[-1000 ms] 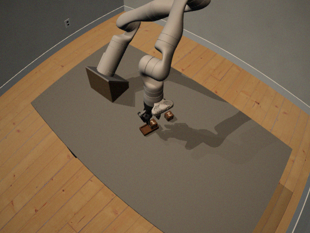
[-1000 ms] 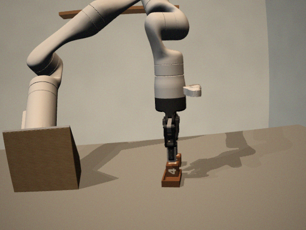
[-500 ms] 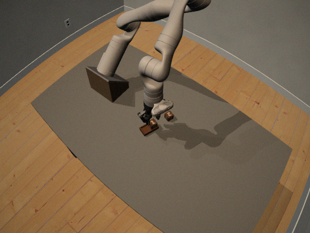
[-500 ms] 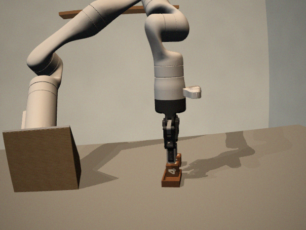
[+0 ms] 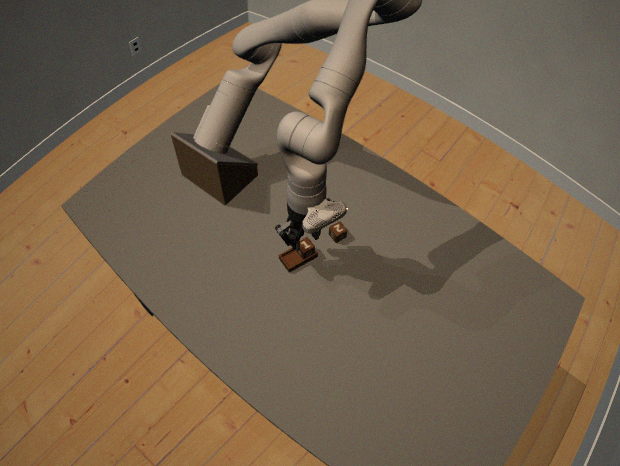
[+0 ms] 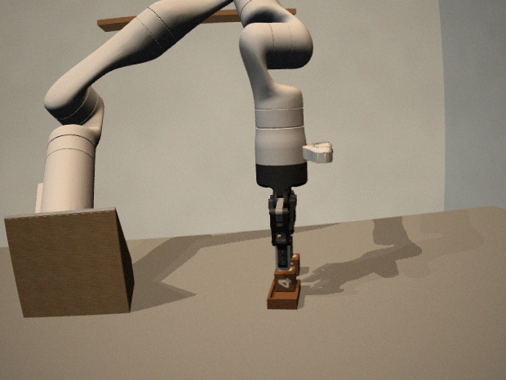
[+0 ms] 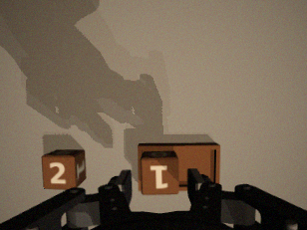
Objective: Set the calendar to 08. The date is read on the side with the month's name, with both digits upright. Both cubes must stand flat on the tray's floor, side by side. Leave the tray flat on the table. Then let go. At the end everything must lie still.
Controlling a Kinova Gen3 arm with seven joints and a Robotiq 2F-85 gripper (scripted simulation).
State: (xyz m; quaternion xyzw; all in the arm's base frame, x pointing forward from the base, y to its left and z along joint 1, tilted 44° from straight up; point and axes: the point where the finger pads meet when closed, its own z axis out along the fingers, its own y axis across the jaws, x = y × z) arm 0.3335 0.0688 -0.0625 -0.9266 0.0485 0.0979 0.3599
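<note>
Now: the brown tray 60 mm below my hand and 20 mm to the right of it. From my hand the other things lie so: brown cube 90 mm to the left, 50 mm below, 20 mm ahead.
</note>
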